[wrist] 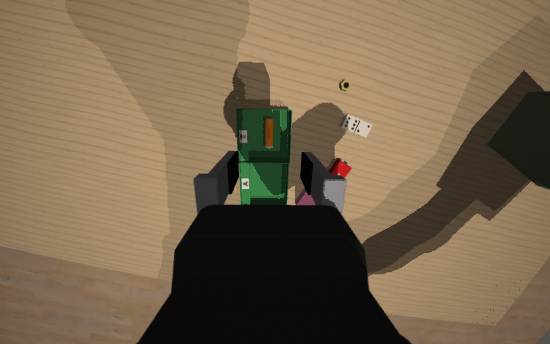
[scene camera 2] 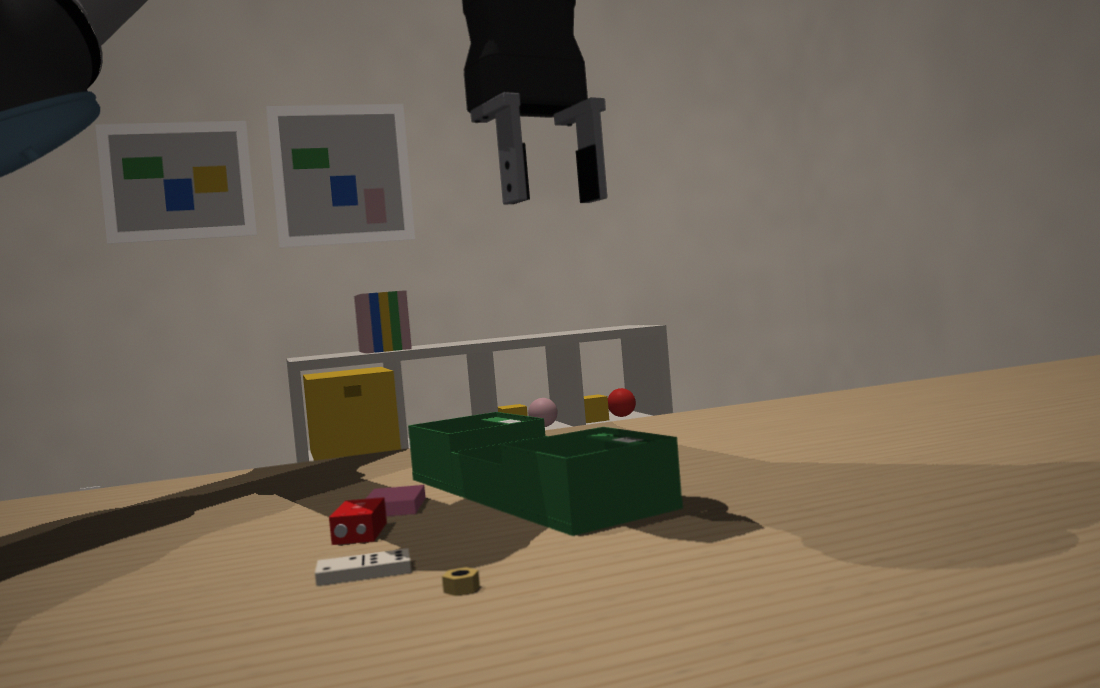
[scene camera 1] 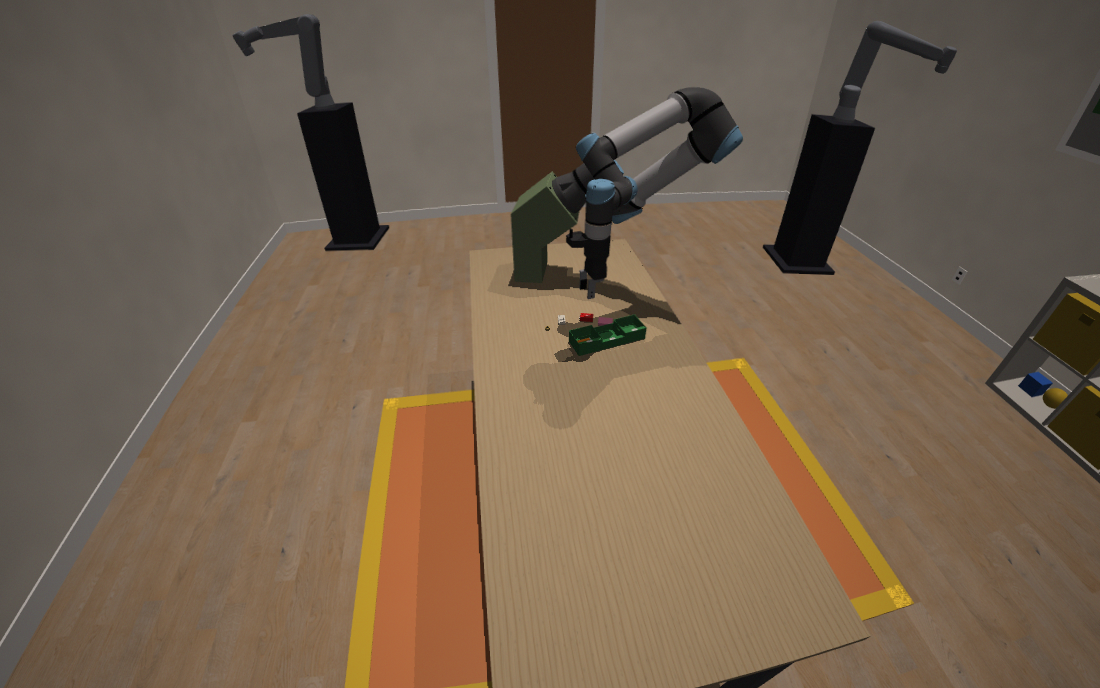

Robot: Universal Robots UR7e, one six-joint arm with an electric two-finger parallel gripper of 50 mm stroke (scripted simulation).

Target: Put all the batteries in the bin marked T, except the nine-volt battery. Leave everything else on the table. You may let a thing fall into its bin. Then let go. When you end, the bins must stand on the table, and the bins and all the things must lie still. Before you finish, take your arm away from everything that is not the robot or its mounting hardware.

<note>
I see my gripper (scene camera 2: 556, 201), a red nine-volt battery (scene camera 2: 355, 521), a pink block (scene camera 2: 404, 500), a brass nut (scene camera 2: 462, 581) and a joined green bins (scene camera 2: 569, 482).
The joined green bins is seen too in the wrist view (wrist: 264, 172) and in scene camera 1 (scene camera 1: 612, 334). My gripper also shows in the wrist view (wrist: 269, 164) and in scene camera 1 (scene camera 1: 586, 293).
</note>
